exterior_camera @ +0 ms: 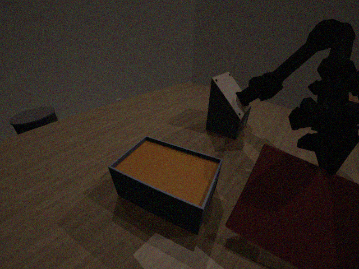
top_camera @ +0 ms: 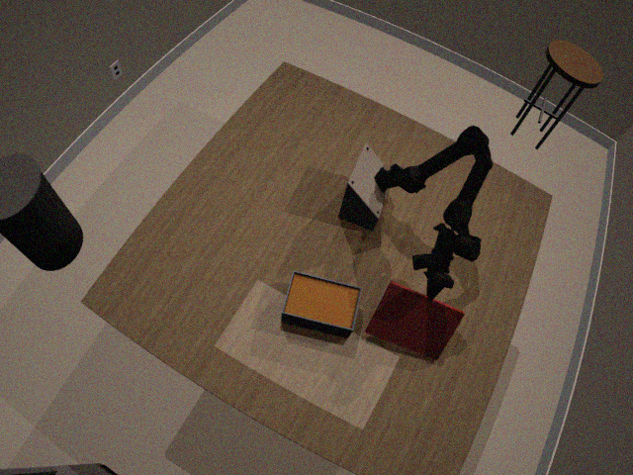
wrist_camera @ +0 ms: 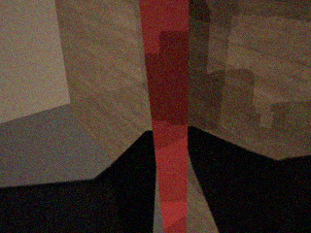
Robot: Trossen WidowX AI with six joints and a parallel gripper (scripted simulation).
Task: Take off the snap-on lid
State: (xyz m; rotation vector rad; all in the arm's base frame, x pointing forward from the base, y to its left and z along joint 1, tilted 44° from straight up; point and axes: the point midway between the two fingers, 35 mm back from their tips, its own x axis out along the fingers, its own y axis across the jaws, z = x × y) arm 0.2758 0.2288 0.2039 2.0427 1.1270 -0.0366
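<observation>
Right now my gripper tip is 60 mm short of the red lid and 50 mm above it. From my gripper tip the other things lie so: storage box: 270 mm to the right, 160 mm ahead, 90 mm below.
</observation>
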